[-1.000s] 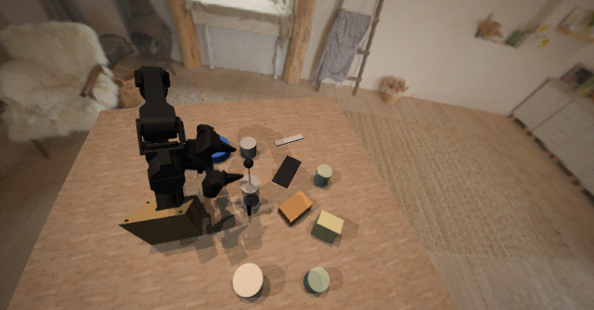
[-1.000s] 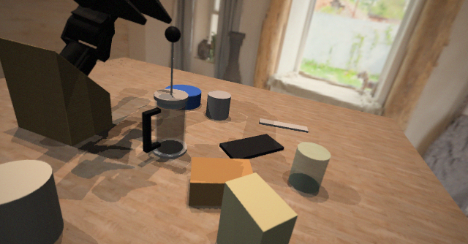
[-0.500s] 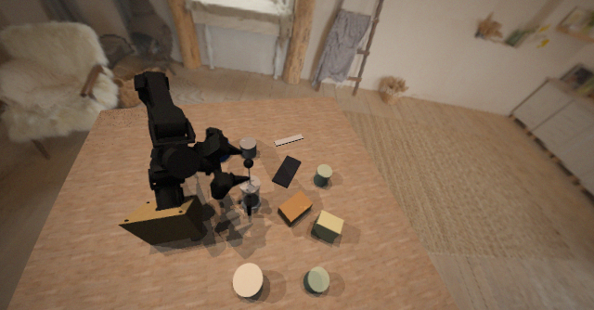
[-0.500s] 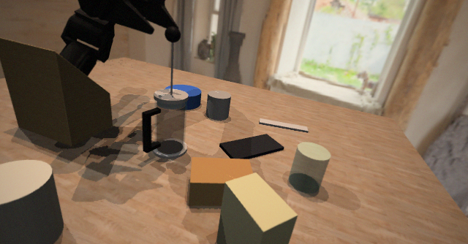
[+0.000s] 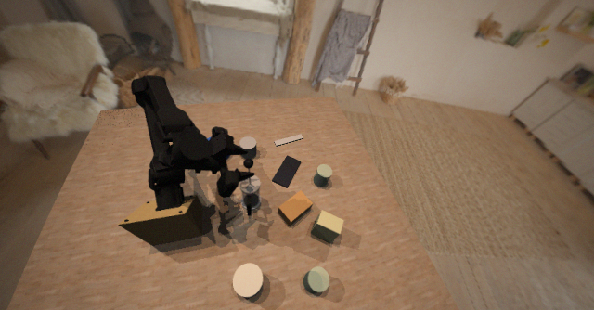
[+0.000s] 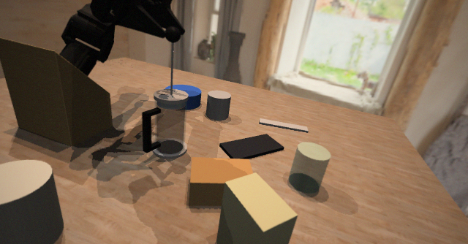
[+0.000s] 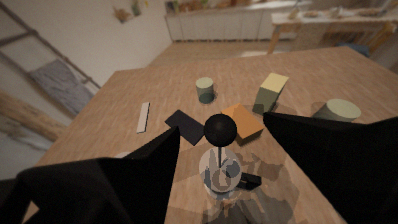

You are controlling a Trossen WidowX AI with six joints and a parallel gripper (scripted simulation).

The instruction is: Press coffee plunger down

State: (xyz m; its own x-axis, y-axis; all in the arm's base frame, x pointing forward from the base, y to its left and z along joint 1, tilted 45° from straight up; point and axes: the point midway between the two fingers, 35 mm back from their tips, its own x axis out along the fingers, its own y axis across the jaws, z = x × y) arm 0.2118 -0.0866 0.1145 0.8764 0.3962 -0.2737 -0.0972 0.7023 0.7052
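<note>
Right now the glass coffee press is 13 cm below my gripper tip, 1 cm to the right of it and 1 cm behind it. The rest, counted from my gripper tip: orange block (23 cm below, 15 cm ahead, 8 cm to the right); then black flat slab (25 cm below, 17 cm ahead, 10 cm to the left); then grey cylinder (24 cm to the left, 22 cm below, 2 cm ahead).
</note>
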